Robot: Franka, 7 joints.
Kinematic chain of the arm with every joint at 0, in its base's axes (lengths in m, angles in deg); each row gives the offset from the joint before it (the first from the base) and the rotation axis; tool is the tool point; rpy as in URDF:
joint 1: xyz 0 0 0.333 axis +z
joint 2: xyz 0 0 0 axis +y
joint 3: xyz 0 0 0.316 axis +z
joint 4: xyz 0.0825 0 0 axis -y
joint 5: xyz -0.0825 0 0.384 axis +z
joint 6: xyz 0 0 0 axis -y
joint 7: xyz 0.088 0 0 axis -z
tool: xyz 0 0 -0.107 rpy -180 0 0
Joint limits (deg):
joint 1: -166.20..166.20
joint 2: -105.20..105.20
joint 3: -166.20..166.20
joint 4: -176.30..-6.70
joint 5: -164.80..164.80
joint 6: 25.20..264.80
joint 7: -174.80..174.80
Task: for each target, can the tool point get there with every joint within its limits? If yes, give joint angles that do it. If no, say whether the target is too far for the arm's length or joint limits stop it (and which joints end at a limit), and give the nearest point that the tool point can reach.
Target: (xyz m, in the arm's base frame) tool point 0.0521 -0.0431 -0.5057
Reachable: no: joint limits stop it (at a limit: joint 2) | nearest point 0.0939 -0.0777 -0.3356 | short by 0.179 m
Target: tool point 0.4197 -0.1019 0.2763
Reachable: yes | joints -120.16 -63.67 86.52 -144.40 109.76 47.59 28.86
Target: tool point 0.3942 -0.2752 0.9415
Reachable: yes | joints 70.21 -19.46 -90.40 -56.67 64.65 96.14 -58.53
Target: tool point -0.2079 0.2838 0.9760
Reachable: yes | joints -93.35 -24.30 -47.53 -25.30 -87.94 51.17 -104.57
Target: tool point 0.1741 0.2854 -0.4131
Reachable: no: joint limits stop it (at a limit: joint 2) | nearest point 0.1716 0.2813 -0.3588 | short by 0.055 m
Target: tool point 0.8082 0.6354 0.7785
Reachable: no: too far | nearest point 0.6188 0.4865 0.6741 | short by 0.263 m
